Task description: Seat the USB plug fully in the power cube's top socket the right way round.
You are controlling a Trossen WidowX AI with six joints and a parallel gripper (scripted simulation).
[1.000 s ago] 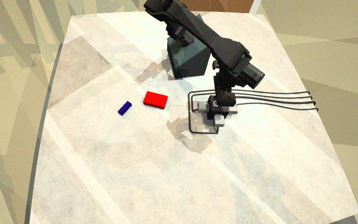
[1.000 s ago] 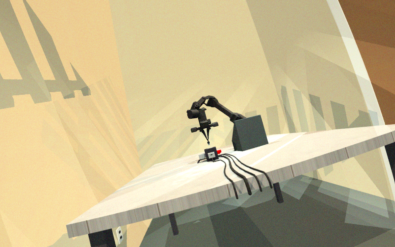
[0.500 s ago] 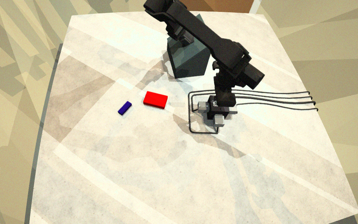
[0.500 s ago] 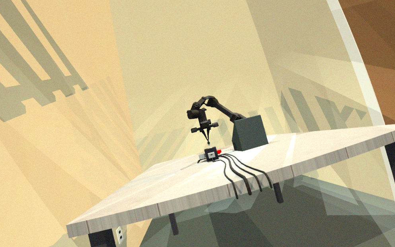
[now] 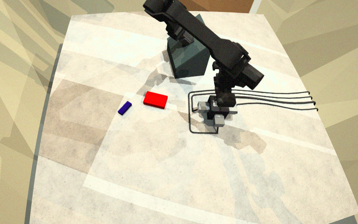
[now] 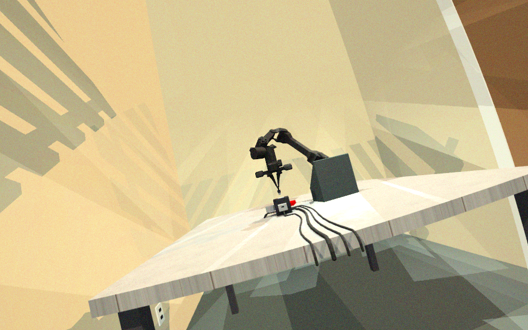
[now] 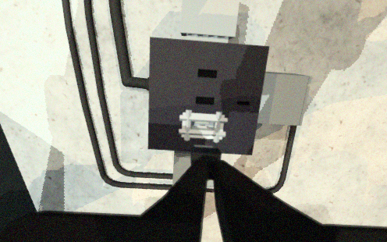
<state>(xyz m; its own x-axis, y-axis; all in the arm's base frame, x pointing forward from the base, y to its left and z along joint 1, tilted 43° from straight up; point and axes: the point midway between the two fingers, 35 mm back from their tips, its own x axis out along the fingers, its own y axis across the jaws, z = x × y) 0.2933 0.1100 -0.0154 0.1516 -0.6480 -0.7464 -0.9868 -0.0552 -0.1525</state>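
Now: the USB plug 2 cm below my gripper tip. The rest, counted from my gripper tip: red block (6 cm behind, 24 cm to the right, 12 cm below); then blue block (2 cm behind, 37 cm to the right, 12 cm below).
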